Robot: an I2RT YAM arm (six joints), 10 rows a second.
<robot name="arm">
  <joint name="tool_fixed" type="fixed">
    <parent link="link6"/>
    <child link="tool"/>
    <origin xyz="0 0 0" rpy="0 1.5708 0"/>
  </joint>
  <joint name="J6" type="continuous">
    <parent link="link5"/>
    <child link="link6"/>
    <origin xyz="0.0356 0 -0.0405" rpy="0 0 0"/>
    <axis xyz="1 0 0"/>
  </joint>
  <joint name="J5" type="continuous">
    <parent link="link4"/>
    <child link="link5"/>
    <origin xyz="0.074 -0.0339 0.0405" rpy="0 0 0"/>
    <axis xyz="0 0 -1"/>
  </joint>
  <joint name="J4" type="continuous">
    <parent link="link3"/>
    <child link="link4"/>
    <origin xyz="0.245 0.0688 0.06" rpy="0 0 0"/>
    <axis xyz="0 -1 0"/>
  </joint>
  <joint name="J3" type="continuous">
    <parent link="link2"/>
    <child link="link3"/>
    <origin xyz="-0.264 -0.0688 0" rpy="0 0 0"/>
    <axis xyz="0 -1 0"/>
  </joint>
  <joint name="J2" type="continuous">
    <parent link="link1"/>
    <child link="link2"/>
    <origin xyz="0.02 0.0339 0.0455" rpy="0 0 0"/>
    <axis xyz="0 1 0"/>
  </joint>
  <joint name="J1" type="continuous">
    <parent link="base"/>
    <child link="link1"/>
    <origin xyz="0 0 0.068" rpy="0 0 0"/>
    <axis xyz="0 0 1"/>
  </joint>
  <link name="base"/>
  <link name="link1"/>
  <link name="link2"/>
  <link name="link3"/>
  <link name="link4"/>
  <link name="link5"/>
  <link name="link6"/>
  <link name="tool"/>
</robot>
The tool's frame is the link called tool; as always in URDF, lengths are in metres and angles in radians. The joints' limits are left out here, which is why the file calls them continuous.
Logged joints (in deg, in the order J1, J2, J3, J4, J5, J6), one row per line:
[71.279 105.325 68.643 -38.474 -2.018 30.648]
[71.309 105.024 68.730 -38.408 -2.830 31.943]
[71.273 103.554 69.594 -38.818 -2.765 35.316]
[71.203 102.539 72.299 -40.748 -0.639 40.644]
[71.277 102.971 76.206 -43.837 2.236 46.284]
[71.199 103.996 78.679 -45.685 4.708 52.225]
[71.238 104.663 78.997 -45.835 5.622 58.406]
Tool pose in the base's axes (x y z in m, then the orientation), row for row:
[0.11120 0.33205 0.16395 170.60 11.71 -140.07]
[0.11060 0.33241 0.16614 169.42 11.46 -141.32]
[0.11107 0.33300 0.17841 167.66 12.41 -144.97]
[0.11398 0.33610 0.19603 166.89 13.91 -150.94]
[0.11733 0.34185 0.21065 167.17 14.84 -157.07]
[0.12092 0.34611 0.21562 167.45 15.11 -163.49]
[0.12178 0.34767 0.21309 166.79 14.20 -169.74]
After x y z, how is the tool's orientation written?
As angles about the fixed x, y, z axes (roll, pitch, yaw), in degrees.
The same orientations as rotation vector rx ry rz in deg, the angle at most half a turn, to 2 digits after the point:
[-59.80 160.37 19.22]
[-58.29 161.27 20.68]
[-53.18 161.86 23.14]
[-44.48 162.23 23.86]
[-35.49 162.73 22.66]
[-26.16 163.51 21.17]
[-17.21 164.91 20.97]

